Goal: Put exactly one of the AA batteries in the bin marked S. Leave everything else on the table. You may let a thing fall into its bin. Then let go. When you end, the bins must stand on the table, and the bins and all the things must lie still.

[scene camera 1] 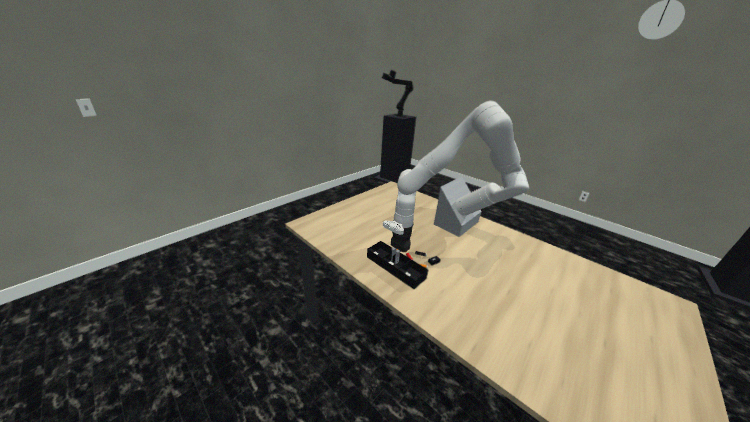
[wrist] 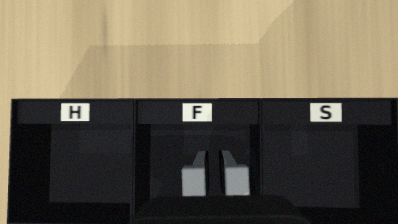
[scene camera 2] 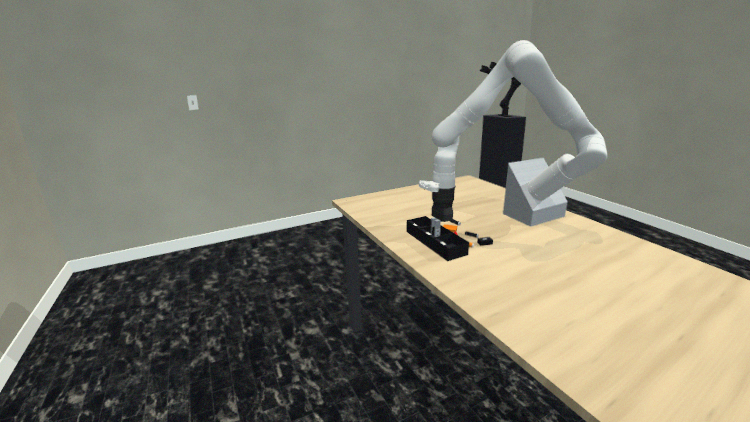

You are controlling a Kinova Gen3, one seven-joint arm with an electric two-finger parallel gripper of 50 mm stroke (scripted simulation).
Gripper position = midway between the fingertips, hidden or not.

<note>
I see my gripper (scene camera 2: 435, 236).
My gripper shows as well in the wrist view (wrist: 214, 165).
</note>
